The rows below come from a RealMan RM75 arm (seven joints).
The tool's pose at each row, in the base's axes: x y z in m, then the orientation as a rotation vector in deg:
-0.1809, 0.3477, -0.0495, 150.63, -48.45, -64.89
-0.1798, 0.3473, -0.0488, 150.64, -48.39, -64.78
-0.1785, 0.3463, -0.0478, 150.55, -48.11, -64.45
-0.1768, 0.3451, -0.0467, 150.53, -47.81, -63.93
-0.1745, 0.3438, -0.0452, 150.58, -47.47, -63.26
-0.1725, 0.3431, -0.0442, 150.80, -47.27, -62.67
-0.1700, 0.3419, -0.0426, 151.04, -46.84, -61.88
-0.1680, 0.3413, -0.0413, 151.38, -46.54, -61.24
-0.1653, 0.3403, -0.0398, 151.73, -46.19, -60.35
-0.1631, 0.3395, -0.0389, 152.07, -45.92, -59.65
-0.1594, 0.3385, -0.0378, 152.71, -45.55, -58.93
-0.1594, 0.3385, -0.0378, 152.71, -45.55, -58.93
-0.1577, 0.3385, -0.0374, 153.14, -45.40, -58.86
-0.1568, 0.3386, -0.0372, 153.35, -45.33, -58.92
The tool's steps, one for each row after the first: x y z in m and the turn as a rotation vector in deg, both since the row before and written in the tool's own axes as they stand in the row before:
0.0004, 0.0001, -0.0013, -0.04, 0.08, -0.01
0.0007, 0.0006, -0.0017, -0.25, 0.26, -0.03
0.0009, 0.0006, -0.0021, -0.23, 0.40, -0.04
0.0011, 0.0006, -0.0028, -0.21, 0.51, -0.07
0.0009, 0.0001, -0.0022, 0.01, 0.44, -0.10
0.0011, 0.0005, -0.0029, -0.11, 0.60, -0.19
0.0007, 0.0001, -0.0023, 0.06, 0.49, -0.20
0.0013, 0.0002, -0.0030, 0.01, 0.66, -0.19
0.0012, 0.0001, -0.0022, 0.07, 0.52, -0.18
0.0022, -0.0003, -0.0033, 0.27, 0.55, -0.37
0.0000, 0.0000, 0.0000, 0.00, 0.00, 0.00
0.0008, -0.0006, -0.0014, 0.28, 0.07, -0.27
0.0004, -0.0004, -0.0007, 0.15, -0.03, -0.15

